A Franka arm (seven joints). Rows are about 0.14 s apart.
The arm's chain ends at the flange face. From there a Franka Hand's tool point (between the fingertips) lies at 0.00 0.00 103.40 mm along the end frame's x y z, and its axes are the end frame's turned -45 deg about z.
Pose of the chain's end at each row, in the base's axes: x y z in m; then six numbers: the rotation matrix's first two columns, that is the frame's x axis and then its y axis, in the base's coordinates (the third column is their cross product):
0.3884 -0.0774 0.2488 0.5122 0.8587 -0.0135 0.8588 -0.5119 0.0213
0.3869 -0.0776 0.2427 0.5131 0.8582 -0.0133 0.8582 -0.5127 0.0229
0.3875 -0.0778 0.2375 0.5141 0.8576 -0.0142 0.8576 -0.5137 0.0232
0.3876 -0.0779 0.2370 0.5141 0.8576 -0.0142 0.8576 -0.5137 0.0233
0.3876 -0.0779 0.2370 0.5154 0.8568 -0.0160 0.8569 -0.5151 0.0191
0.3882 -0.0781 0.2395 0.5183 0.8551 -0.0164 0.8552 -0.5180 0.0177
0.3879 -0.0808 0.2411 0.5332 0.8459 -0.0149 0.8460 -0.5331 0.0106
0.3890 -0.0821 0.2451 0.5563 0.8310 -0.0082 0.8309 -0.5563 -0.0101
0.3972 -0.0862 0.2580 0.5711 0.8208 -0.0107 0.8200 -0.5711 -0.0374
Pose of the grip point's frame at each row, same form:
0.3896 -0.0797 0.1454 -0.2451 0.9692 -0.0246 0.9694 0.2452 0.0055
0.3882 -0.0800 0.1393 -0.2440 0.9694 -0.0256 0.9697 0.2443 0.0068
0.3888 -0.0803 0.1341 -0.2429 0.9697 -0.0264 0.9699 0.2432 0.0064
0.3889 -0.0804 0.1336 -0.2429 0.9697 -0.0265 0.9699 0.2432 0.0064
0.3884 -0.0803 0.1336 -0.2415 0.9701 -0.0248 0.9704 0.2416 0.0022
0.3889 -0.0805 0.1361 -0.2382 0.9709 -0.0241 0.9712 0.2384 0.0009
0.3880 -0.0827 0.1377 -0.2212 0.9751 -0.0180 0.9752 0.2212 -0.0030
0.3877 -0.0822 0.1417 -0.1942 0.9810 0.0013 0.9809 0.1942 -0.0129
0.3934 -0.0849 0.1547 -0.1760 0.9842 0.0189 0.9837 0.1766 -0.0340

